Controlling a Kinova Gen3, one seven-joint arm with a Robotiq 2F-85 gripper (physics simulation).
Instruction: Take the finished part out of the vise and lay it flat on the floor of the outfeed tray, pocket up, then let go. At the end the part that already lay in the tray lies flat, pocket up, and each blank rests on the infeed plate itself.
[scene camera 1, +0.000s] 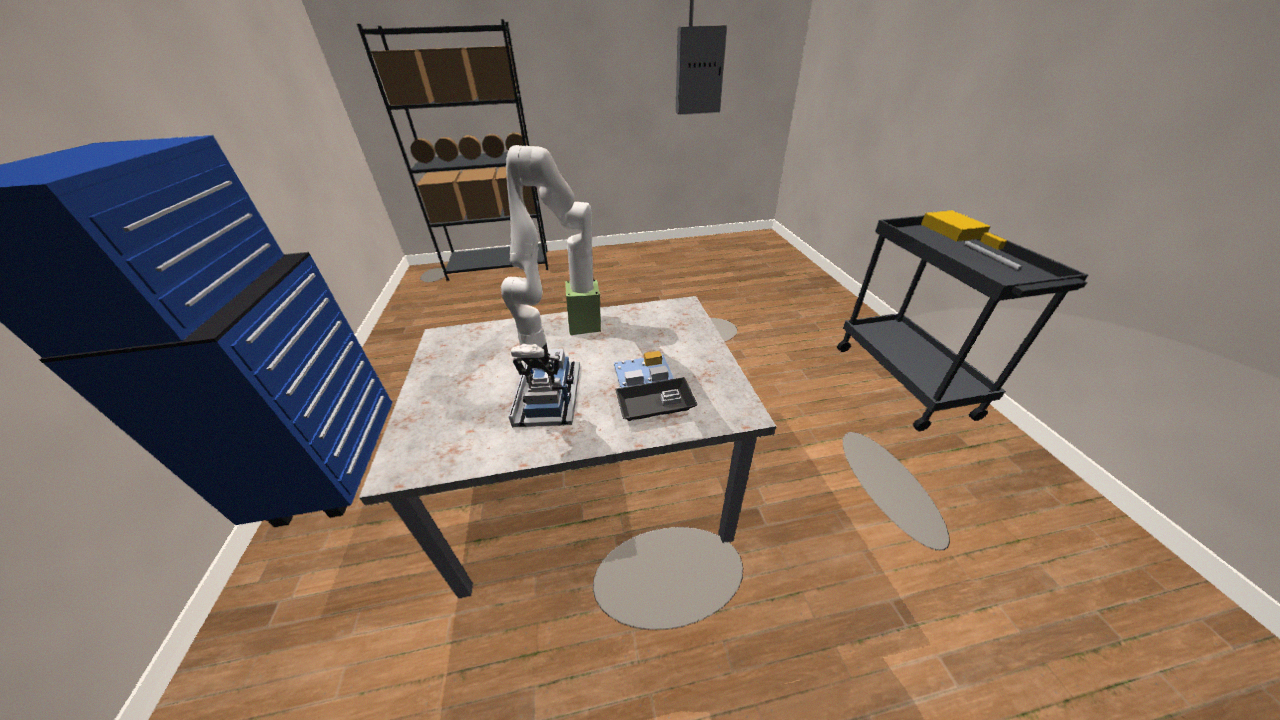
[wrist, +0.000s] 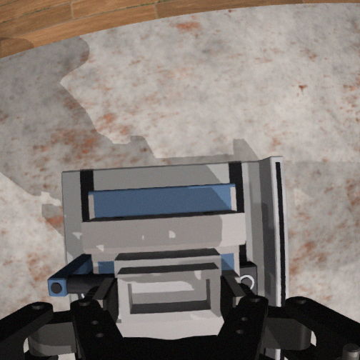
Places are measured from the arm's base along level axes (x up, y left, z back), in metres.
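Pixels of known places: gripper, fingertip midpoint: (scene camera 1: 541, 383); arm's base, origin of the base link: (scene camera 1: 582, 287).
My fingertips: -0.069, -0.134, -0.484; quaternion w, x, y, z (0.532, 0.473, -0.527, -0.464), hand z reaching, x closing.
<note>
For each thing: its top centre in the pictures, then the offset to it from my fingertips, as dx, dy, dz. "*": a spot on its surface instead.
- vise, middle of its top: (scene camera 1: 544, 371) -0.008, +0.001, +0.067
- dark outfeed tray, surface spot: (scene camera 1: 642, 414) * -0.065, +0.305, -0.114
- part, middle of its top: (scene camera 1: 670, 392) -0.060, +0.407, -0.035
- light blue infeed plate, middle of its top: (scene camera 1: 644, 372) -0.099, +0.337, +0.125
- orange block, middle of its top: (scene camera 1: 652, 354) -0.063, +0.377, +0.179
My gripper (scene camera 1: 539, 372) (wrist: 169, 293) is shut on the finished part (wrist: 170, 326), a light grey block with its rectangular pocket facing up. The part is level, at the jaws of the vise (scene camera 1: 542, 409) (wrist: 162, 201); how far it stands clear of them I cannot tell. The fingers hold its left and right sides in the wrist view. The dark outfeed tray (scene camera 1: 642, 414) stands right of the vise in the scene view. The other part (scene camera 1: 671, 399) lies flat in its right half, pocket up. Two grey blanks (scene camera 1: 633, 378) (scene camera 1: 658, 374) appear to rest on the light blue infeed plate (scene camera 1: 628, 366) behind the tray.
An orange block (scene camera 1: 652, 358) is at the back of the infeed plate. The vise stands on a grey base plate with a raised rail (wrist: 279, 225) at its right in the wrist view. A blue-ended handle (wrist: 57, 287) sticks out left. The green arm pedestal (scene camera 1: 583, 310) is behind.
</note>
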